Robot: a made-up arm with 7 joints. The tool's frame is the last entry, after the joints. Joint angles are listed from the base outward. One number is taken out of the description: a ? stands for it. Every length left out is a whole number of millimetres.
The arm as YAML. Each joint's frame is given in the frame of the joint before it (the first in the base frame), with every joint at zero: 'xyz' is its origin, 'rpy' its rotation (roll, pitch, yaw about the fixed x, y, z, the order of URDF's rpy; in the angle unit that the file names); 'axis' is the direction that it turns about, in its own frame. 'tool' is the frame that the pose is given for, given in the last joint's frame.
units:
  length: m
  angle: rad
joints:
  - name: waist
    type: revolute
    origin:
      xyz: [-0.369, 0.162, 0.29]
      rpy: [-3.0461, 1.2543, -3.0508]
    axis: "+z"
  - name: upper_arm
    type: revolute
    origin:
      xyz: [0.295, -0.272, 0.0]
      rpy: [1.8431, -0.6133, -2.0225]
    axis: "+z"
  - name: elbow
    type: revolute
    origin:
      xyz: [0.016, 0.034, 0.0]
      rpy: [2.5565, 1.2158, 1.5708]
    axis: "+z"
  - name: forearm
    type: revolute
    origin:
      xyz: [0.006, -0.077, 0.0]
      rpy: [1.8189, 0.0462, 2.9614]
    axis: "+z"
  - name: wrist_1
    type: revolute
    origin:
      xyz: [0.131, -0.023, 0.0]
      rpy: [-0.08, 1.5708, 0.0]
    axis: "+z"
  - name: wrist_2
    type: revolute
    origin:
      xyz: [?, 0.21, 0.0]
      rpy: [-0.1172, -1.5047, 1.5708]
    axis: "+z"
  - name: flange
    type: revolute
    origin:
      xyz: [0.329, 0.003, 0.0]
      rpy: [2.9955, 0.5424, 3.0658]
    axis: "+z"
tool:
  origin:
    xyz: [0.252, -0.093, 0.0]
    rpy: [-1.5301, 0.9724, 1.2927]
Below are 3 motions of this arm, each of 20 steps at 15 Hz.
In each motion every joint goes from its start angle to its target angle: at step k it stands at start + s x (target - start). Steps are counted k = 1, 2, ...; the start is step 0. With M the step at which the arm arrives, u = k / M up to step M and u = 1 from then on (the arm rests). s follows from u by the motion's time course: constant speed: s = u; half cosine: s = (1 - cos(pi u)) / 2; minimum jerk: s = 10 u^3 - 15 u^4 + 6 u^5.
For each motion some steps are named. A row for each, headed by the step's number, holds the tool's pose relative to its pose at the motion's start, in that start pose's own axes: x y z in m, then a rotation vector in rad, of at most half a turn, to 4 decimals.
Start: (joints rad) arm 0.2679 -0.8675 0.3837 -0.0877 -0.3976 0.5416 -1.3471
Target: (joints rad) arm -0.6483 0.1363 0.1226 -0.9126 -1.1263 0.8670 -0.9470
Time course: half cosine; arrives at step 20
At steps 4, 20:
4: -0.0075 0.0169 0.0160 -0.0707 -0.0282 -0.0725
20: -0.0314 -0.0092 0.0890 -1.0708 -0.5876 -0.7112

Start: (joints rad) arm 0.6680 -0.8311 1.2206 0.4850 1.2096 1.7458 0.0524
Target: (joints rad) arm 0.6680 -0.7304 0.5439 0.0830 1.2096 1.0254 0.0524
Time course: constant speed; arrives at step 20
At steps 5, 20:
5: -0.0018 -0.0324 -0.0133 -0.0969 -0.1060 0.0743
20: 0.0188 -0.1436 -0.0309 -0.3358 -0.4173 0.2976

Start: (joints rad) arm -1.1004 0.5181 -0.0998 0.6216 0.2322 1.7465 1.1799
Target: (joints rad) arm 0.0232 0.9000 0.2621 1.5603 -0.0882 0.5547 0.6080
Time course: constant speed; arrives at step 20
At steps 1, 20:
1: 0.0121 -0.0344 0.0030 -0.0760 -0.0414 0.0547
20: 0.4421 -0.5421 0.1232 -0.8436 -1.1402 1.0017

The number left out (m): 0.021
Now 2 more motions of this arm.
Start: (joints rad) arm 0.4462 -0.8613 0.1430 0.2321 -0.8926 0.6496 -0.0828
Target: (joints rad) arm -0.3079 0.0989 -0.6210 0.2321 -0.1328 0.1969 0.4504
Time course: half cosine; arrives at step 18
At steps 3, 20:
3: 0.0016 -0.0219 0.0688 -0.1184 0.0742 0.0288
20: 0.4913 0.2744 0.7096 -1.3902 1.1948 0.6722

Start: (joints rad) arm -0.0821 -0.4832 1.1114 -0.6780 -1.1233 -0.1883 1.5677
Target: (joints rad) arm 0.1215 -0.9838 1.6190 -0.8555 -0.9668 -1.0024 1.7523
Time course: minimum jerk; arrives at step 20
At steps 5, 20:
5: 0.0035 -0.0291 0.0767 -0.1806 0.0162 0.0123
20: 0.1362 0.2080 0.6875 -1.7619 -0.0456 0.3584

